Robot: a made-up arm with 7 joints.
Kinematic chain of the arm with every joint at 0, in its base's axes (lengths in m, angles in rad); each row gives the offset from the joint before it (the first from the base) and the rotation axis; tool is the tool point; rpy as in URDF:
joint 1: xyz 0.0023 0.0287 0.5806 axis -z
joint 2: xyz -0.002 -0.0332 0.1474 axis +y
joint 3: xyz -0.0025 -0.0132 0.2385 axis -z
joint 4: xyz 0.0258 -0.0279 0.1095 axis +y
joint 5: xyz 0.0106 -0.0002 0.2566 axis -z
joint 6: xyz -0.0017 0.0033 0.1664 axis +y
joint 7: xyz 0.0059 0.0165 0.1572 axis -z
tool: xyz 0.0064 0.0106 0.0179 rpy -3.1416 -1.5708 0
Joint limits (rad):
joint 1: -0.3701..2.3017
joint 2: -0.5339..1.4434
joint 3: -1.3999..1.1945
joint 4: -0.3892..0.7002
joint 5: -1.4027..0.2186
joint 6: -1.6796..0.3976
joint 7: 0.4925..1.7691
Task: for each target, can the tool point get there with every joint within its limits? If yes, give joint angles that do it. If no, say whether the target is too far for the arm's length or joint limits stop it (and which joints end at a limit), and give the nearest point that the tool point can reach.
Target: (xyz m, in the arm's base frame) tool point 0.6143 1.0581 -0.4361
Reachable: no: too far | nearest point 0.6481 0.4946 0.4240 | short by 1.029 m
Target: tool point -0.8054 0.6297 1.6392
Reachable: no: too far | nearest point -0.5182 0.4160 1.3931 | short by 0.434 m
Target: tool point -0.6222 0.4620 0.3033
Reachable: no: joint limits stop it (at a limit: joint 1, joint 2, joint 4, joint 5, joint 6) | nearest point -0.8327 -0.2311 0.5774 | short by 0.774 m
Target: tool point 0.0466 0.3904 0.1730
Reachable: no: joint limits stop it (at a limit: joint 1, joint 2, joint 4, joint 5, joint 6) | nearest point 0.6449 0.5009 0.4284 | short by 0.660 m
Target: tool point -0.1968 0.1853 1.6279
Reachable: yes | joints 0.6683 -0.1428 0.4414 -0.2690 -1.0062 -0.0032 1.5747
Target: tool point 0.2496 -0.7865 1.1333
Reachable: yes | joints 1.2890 1.0384 -0.7318 0.1470 -0.2177 -0.1956 1.2465
